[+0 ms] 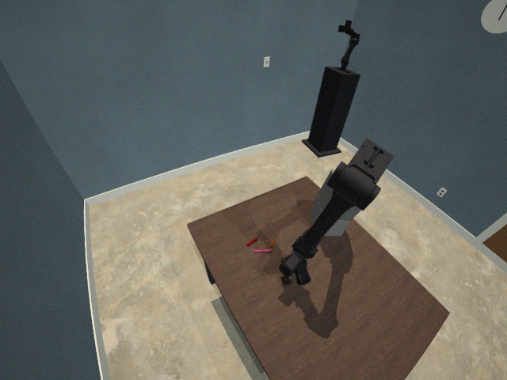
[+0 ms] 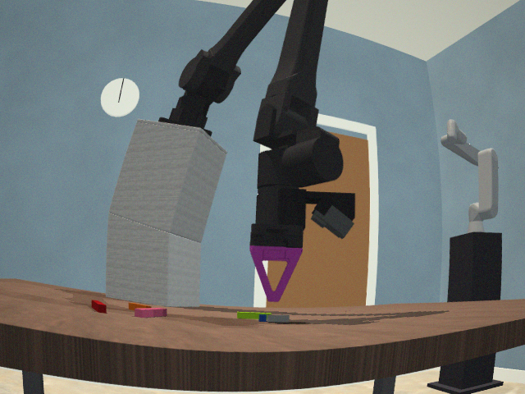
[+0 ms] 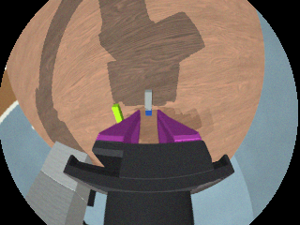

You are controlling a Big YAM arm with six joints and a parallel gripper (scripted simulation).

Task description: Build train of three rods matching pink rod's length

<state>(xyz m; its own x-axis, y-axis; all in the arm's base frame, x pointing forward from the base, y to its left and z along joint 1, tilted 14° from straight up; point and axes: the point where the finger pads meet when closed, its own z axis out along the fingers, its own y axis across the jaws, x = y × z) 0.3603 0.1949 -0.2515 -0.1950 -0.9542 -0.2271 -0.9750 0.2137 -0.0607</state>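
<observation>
My gripper is now 10 mm to the right of the grey rod and 30 mm above it. From my hand the other things lie so: lime rod 60 mm behind, 20 mm to the right, 30 mm below; blue rod 10 mm to the right, 30 mm below; pink rod 60 mm ahead, 160 mm to the right, 30 mm below.
</observation>
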